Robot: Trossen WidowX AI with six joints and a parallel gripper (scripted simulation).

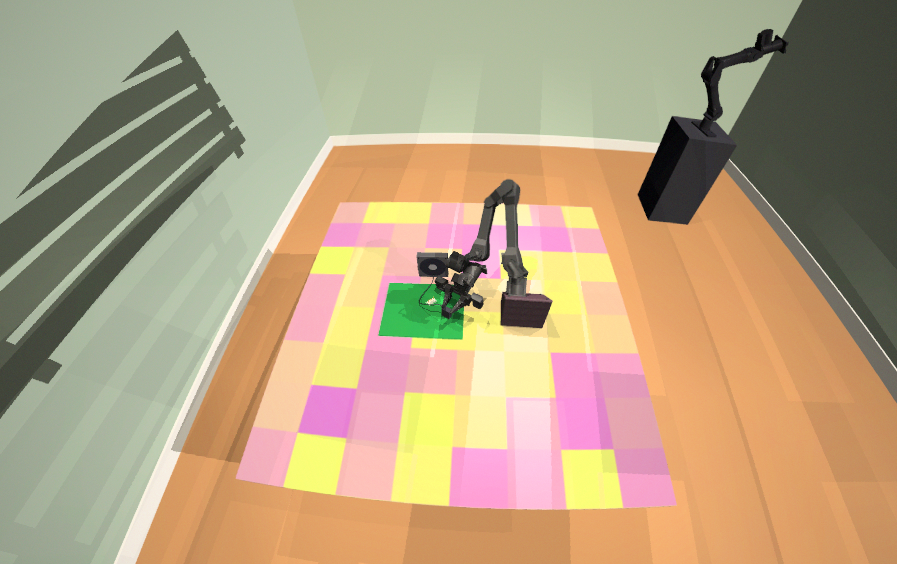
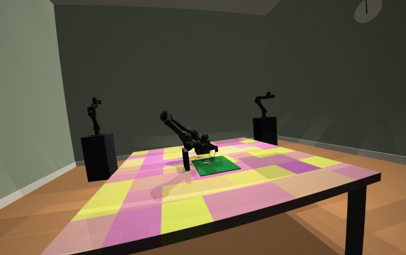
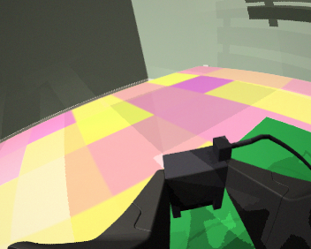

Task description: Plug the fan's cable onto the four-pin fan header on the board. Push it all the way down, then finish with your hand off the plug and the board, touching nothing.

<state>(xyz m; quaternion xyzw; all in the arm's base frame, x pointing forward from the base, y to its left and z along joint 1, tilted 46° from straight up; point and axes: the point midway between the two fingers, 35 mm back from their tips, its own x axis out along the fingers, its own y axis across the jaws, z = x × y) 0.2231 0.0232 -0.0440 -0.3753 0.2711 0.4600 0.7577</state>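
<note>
The green board lies 10 cm ahead of my gripper tip, 5 cm to the right of it and 10 cm below it. Also, from my gripper tip: dark plug: 1 cm below; black fan: 8 cm ahead, 22 cm to the right, 3 cm below.
</note>
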